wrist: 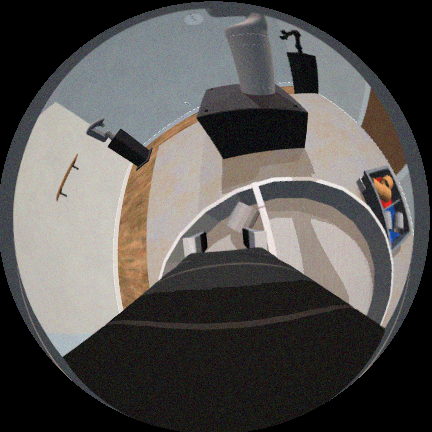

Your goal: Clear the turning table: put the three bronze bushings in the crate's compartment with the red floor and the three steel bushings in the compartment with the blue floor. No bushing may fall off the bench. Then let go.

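Seen in the pictures: gripper, fingertip midpoint: (pixel 224 237); arm's base at its link origin: (pixel 257 90).
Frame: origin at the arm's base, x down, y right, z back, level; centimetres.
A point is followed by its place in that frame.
A steel bushing (pixel 243 216) @(x 3.5, y 14.1, z -31.2 cm) lies on its side on the turning table (pixel 334 192) @(x 3.7, y -0.4, z -31.3 cm), close to the white divider bar. My gripper (pixel 224 237) @(x 3.5, y 17.2, z -33.5 cm) is open and empty, with its fingertips low over the table; the bushing is just beyond them, nearer the right finger. The crate (pixel 369 189) @(x 9.3, y -16.4, z -31.2 cm) stands at the right. Orange-bronze bushings (pixel 383 188) @(x 8.3, y -22.0, z -32.4 cm) lie in its red-floored compartment, overlapping, so their number is hard to tell. Two steel bushings (pixel 399 221) (pixel 388 219) lie in its blue-floored compartment (pixel 395 235). The near part of the turning table is hidden by the gripper body.
The turning table has a raised rim, and the white divider bar (pixel 264 215) @(x 2.4, y 11.3, z -32.1 cm) crosses it right of the bushing. The black robot pedestal (pixel 265 131) @(x 6.1, y 4.5, z -12.5 cm) with the grey arm base (pixel 257 67) @(x -7.6, y -0.3, z -4.7 cm) stands beyond the table. Wooden edging (pixel 134 235) runs along the left.
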